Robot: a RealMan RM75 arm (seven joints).
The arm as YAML. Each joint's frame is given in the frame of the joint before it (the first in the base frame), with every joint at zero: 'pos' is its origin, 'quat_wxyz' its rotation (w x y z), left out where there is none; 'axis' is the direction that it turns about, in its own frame. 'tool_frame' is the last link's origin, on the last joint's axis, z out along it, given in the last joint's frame.
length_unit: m
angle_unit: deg
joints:
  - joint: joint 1
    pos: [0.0, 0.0, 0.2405]
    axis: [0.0, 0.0, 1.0]
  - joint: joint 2
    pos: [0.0, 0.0, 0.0]
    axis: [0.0, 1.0, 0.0]
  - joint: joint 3
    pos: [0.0, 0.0, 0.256]
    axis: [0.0, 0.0, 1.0]
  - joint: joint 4
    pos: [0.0, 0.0, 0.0]
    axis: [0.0, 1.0, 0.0]
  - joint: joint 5
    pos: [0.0, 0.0, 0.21]
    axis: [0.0, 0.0, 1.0]
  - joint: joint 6
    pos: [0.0, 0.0, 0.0]
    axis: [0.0, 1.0, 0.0]
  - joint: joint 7
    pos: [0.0, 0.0, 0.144]
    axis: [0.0, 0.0, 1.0]
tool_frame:
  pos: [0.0, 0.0, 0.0]
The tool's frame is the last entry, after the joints.
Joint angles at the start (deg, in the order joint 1, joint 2, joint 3, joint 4, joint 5, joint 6, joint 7):
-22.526 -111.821 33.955 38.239 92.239 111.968 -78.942
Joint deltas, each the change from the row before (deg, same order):
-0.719 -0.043 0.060 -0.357 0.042 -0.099 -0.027
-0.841 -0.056 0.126 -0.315 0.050 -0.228 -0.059
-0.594 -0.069 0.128 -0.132 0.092 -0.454 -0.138
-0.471 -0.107 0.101 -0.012 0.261 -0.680 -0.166
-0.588 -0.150 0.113 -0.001 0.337 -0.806 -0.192
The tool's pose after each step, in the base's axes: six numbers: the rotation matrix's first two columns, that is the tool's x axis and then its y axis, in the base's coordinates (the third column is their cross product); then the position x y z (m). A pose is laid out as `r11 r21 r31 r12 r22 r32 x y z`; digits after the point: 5 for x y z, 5 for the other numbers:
0.57592 0.12989 0.80712 0.37111 -0.92124 -0.11656 -0.26285 0.28926 0.09929
0.57514 0.12857 0.80789 0.36340 -0.92494 -0.11150 -0.25904 0.29320 0.09777
0.57608 0.12956 0.80706 0.36156 -0.92591 -0.10944 -0.25650 0.29658 0.09647
0.57935 0.13287 0.80418 0.36412 -0.92489 -0.10951 -0.25482 0.29984 0.09494
0.58341 0.13653 0.80062 0.36657 -0.92392 -0.10956 -0.25262 0.30378 0.09298

